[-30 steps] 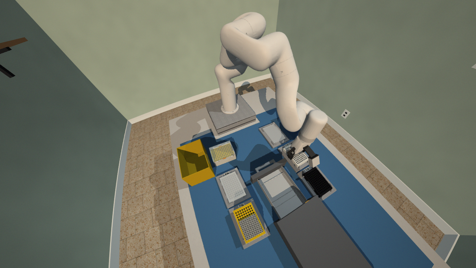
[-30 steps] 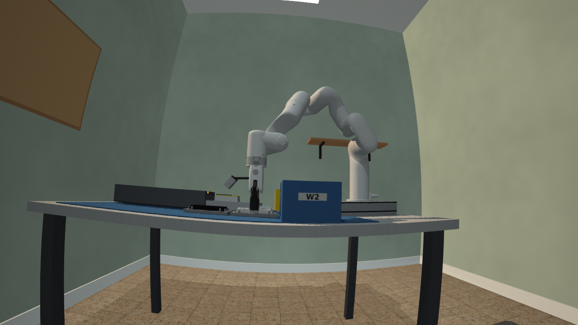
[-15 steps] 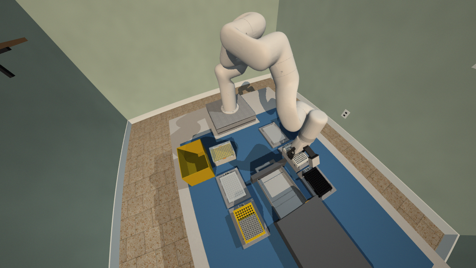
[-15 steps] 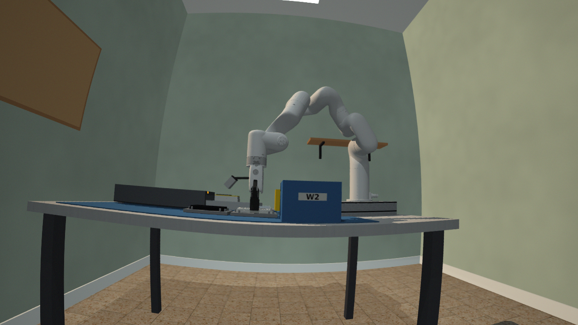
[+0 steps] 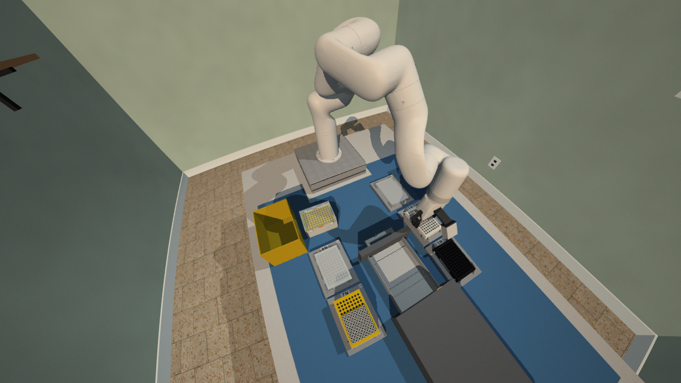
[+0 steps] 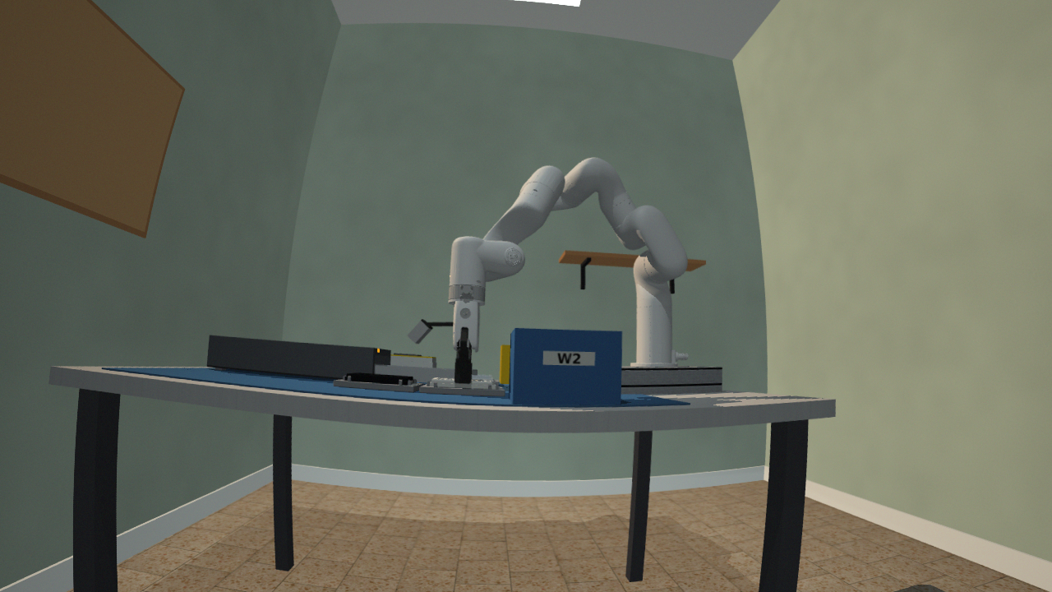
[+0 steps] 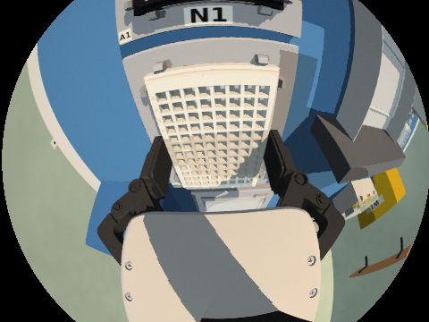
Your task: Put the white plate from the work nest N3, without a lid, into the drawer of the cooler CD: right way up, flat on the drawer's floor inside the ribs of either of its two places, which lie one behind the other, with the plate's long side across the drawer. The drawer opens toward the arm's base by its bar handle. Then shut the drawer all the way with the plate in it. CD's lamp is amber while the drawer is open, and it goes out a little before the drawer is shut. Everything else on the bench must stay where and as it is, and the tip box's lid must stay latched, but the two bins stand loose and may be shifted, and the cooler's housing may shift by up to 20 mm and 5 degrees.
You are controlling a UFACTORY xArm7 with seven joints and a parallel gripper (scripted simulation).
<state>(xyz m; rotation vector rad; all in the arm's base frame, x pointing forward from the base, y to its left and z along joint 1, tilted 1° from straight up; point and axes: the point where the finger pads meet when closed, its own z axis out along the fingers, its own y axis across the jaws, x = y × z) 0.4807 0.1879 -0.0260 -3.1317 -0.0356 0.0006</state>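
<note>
Right now the grey nest N3 is 30 mm below my hand. Also, from my hand: cooler drawer: 140 mm ahead, 190 mm to the right, 10 mm below; then black plate: 170 mm ahead, 10 mm below; then blue bin W2: 180 mm behind, 140 mm to the left, 10 mm above.
</note>
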